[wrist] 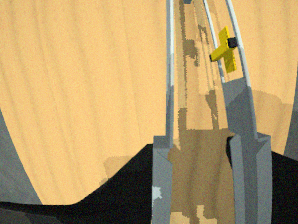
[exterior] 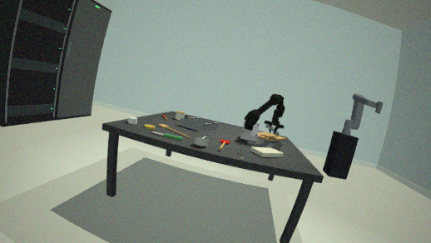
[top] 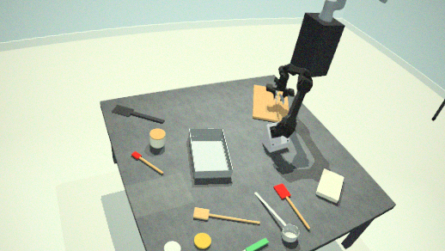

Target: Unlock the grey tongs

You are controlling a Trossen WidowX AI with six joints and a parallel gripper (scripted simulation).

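Right now my gripper tip is 40 mm above the wooden board, 30 mm short of it and 20 mm to the left of it. Also, from my gripper tip: grey roasting tin: 610 mm ahead, 290 mm to the left, 20 mm below; then white block: 700 mm to the left, 80 mm ahead, 30 mm below; then yellow lock piece: 40 mm to the right, 40 mm behind, 20 mm above.
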